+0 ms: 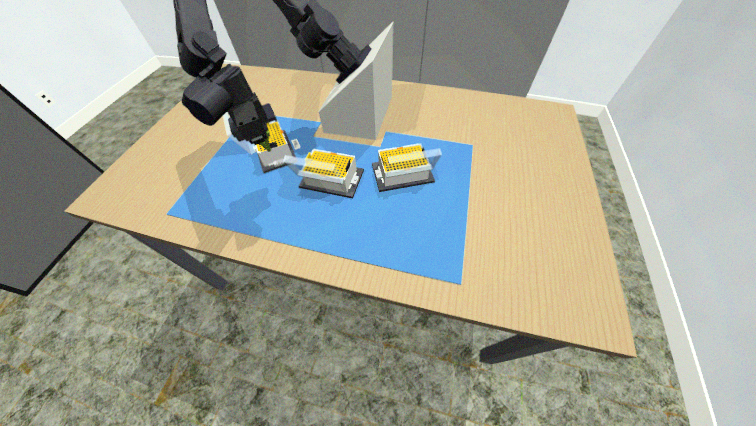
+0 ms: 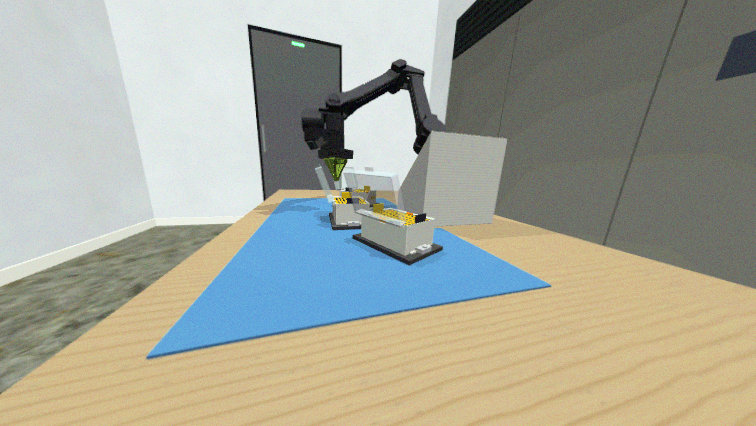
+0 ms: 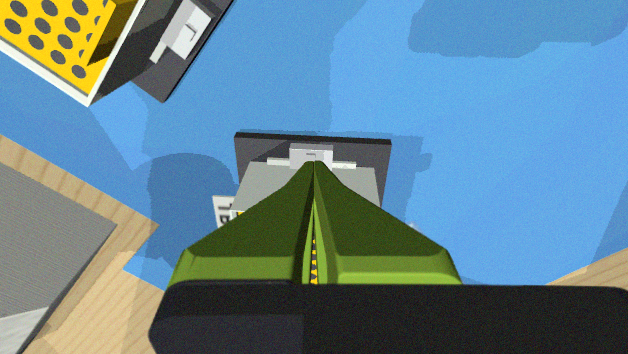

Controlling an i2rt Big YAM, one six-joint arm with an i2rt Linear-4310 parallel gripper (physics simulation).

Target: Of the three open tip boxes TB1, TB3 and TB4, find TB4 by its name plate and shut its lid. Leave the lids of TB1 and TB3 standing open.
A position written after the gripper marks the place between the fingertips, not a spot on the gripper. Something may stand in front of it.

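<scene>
Image 1 shows a clear lid (image 1: 308,168) together with a blue mat (image 1: 421,230). In image 2 there is a clear lid (image 2: 377,195), and the blue mat (image 2: 295,273) is visible there too. Image 3 has the gripper (image 3: 313,175) as well as the mat (image 3: 501,126).
</scene>
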